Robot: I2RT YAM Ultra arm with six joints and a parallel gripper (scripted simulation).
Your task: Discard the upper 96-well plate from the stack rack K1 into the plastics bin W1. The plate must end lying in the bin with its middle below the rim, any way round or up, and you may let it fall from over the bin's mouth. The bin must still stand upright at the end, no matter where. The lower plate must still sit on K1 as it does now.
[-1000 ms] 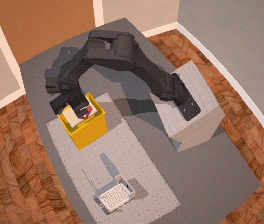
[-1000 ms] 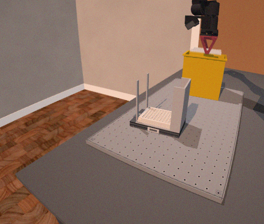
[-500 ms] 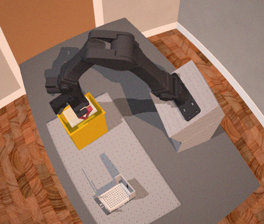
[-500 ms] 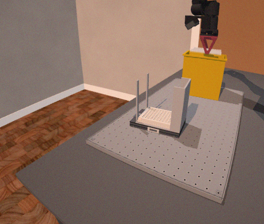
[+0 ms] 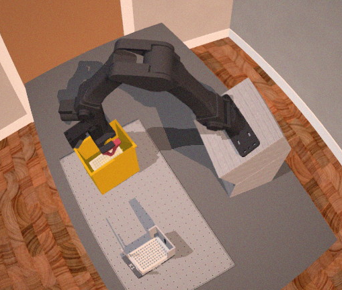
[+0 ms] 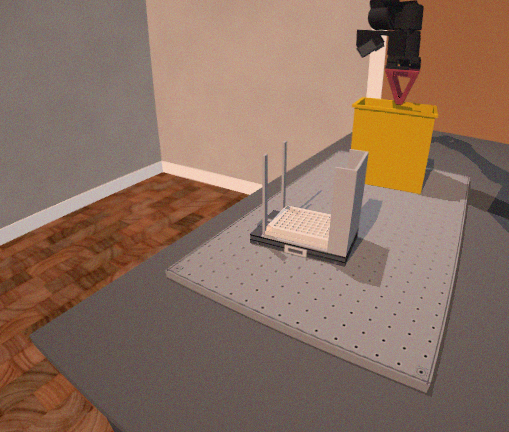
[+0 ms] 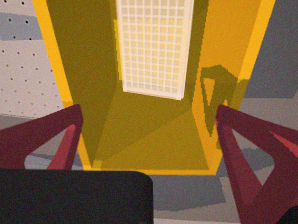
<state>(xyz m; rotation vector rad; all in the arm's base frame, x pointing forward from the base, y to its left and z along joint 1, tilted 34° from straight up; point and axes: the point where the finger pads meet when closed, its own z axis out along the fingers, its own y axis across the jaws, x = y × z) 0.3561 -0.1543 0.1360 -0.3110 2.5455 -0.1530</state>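
Now: the yellow plastics bin W1 10 mm ahead of my hand and 110 mm below it.
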